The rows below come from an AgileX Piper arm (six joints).
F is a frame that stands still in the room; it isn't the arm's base.
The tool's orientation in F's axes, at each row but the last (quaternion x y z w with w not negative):
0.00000, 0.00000, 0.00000, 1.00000
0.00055, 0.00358, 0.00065, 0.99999
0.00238, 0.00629, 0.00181, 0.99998
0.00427, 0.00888, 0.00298, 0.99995
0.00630, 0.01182, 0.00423, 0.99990
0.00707, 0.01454, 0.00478, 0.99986
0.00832, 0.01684, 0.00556, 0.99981
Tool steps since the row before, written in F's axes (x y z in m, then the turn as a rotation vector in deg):
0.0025, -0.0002, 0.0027, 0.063, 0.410, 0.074
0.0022, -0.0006, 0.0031, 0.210, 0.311, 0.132
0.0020, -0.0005, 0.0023, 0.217, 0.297, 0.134
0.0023, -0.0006, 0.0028, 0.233, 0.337, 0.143
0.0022, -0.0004, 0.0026, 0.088, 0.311, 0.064
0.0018, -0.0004, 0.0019, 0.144, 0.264, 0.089
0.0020, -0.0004, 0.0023, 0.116, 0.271, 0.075
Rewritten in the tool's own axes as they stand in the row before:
0.0025, -0.0002, 0.0027, 0.063, 0.410, 0.074
0.0022, -0.0006, 0.0031, 0.209, 0.311, 0.133
0.0020, -0.0005, 0.0023, 0.216, 0.297, 0.135
0.0022, -0.0006, 0.0028, 0.232, 0.337, 0.144
0.0021, -0.0004, 0.0027, 0.089, 0.311, 0.062
0.0017, -0.0004, 0.0020, 0.144, 0.264, 0.089
0.0019, -0.0004, 0.0024, 0.116, 0.271, 0.074

